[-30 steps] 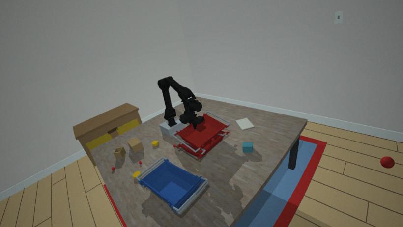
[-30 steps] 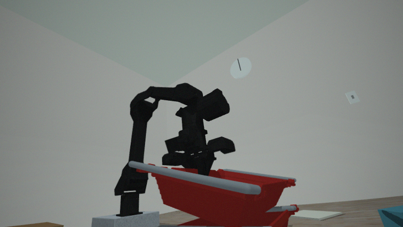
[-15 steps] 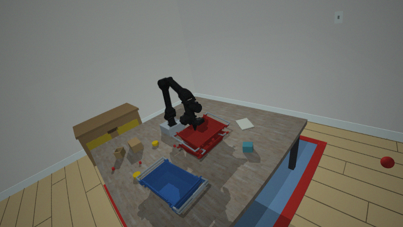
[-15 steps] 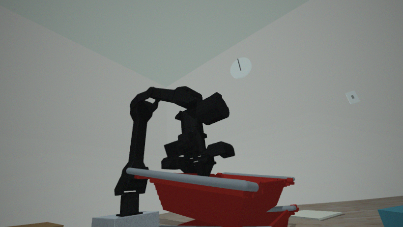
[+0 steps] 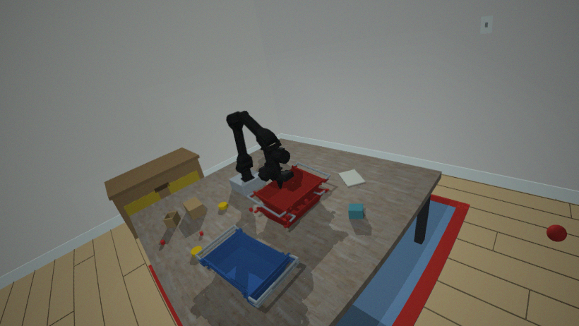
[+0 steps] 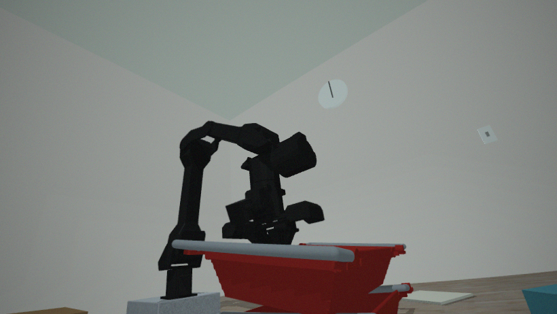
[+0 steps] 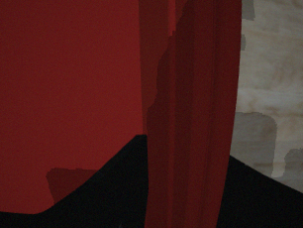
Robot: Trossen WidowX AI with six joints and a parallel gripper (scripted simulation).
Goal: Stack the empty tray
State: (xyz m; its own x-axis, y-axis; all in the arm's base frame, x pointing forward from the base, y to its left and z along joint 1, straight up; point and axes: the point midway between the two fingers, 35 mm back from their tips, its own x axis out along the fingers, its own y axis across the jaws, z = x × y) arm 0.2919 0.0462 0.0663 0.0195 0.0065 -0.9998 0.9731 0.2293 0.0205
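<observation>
Now: the red tray 80 mm ahead of my gripper tip, 20 mm to the left of it and 20 mm above it. Round my gripper tip: teal cube: 320 mm ahead, 180 mm to the left, 80 mm below; then white sheet: 400 mm to the left, 100 mm below, 90 mm ahead.
</observation>
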